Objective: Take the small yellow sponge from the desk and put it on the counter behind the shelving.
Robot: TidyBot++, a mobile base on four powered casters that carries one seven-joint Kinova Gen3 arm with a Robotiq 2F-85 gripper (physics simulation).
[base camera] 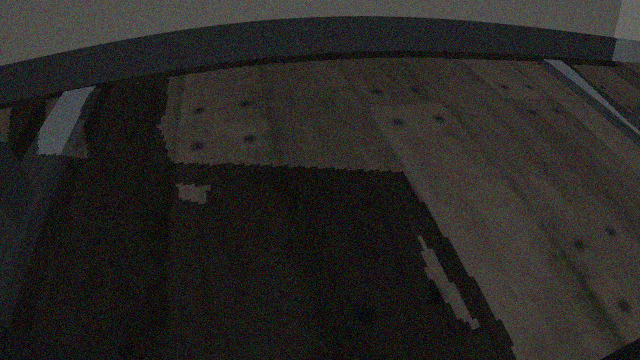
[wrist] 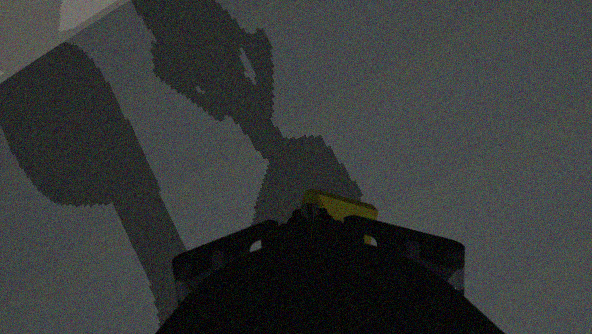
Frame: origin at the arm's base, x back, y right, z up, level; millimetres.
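Where they show: gripper, fingertip midpoint: (wrist: 310, 214).
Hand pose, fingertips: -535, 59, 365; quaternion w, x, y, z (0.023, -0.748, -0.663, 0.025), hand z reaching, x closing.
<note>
After its pixels a point has its place, as x, y, z.
The small yellow sponge (wrist: 346, 206) @(-538, 90, 372) is at the lower middle of the wrist view, on the grey desk top (wrist: 450, 115) @(-601, 222, 323). Part of it shows beyond and to the right of the fingertips, and a bit shows through the opening in the right finger. The rest is hidden by the gripper. My gripper (wrist: 310, 214) @(-535, 59, 365) is shut, its fingertips together with no sponge visible between them. The fingertips overlap the sponge's left part in the view; whether they touch it I cannot tell. The sponge, the counter and the shelving cannot be made out in the base camera view.
Dark shadows fall across the desk top in the wrist view, and its edge crosses the top left corner. The base camera view shows a wooden floor (base camera: 500, 200) @(-427, 277, -397), a wall with a dark band (base camera: 320, 40) @(-876, -5, -363) at its foot, and pale slanting bars at left (base camera: 67, 120) and right (base camera: 587, 87).
</note>
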